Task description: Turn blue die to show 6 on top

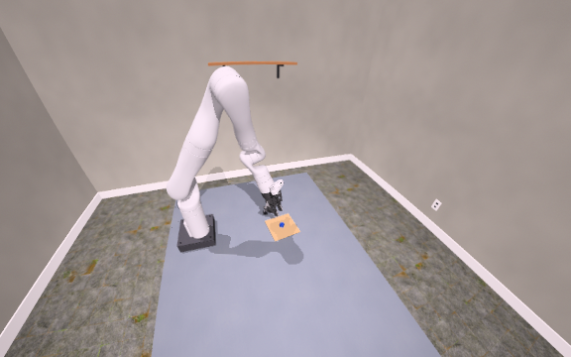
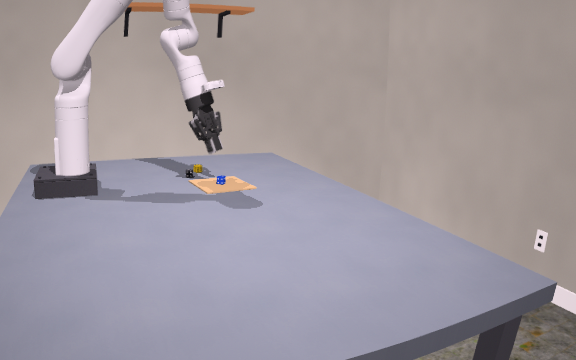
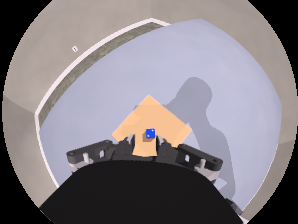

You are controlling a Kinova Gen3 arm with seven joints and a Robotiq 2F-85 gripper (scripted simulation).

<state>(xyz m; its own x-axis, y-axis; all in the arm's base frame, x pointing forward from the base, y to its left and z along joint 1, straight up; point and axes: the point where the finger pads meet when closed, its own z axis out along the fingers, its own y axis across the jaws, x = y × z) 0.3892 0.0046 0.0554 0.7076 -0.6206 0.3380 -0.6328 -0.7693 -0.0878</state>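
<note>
My hand is 2 cm short of the blue die, 2 cm to the left of it and 9 cm above it. The rest, counted from my hand: black die 5 cm behind, 10 cm to the left, 10 cm below; then mat 2 cm ahead, 2 cm to the right, 10 cm below; then yellow die 2 cm behind, 16 cm to the left, 10 cm below.
</note>
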